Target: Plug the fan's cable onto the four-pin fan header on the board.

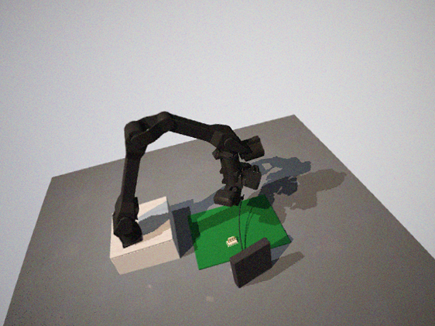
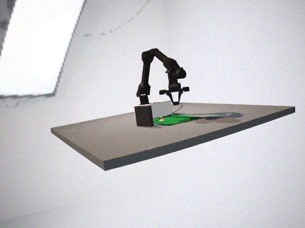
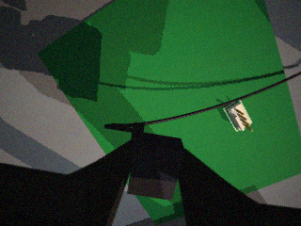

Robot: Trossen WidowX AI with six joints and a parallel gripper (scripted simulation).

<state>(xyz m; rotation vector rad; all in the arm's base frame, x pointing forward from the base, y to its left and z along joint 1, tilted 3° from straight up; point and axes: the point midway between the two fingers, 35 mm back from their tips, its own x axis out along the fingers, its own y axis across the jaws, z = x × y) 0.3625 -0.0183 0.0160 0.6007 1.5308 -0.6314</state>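
Now: gripper tip 110 mm above the green board, 30 mm to the left of it and 30 mm past it. From my gripper tip the other things lie so: dark fan (210 mm to the right, 50 mm behind, 40 mm below); four-pin fan header (90 mm below, 80 mm to the right, 60 mm behind); black plug (10 mm to the left, 10 mm behind, 10 mm above).
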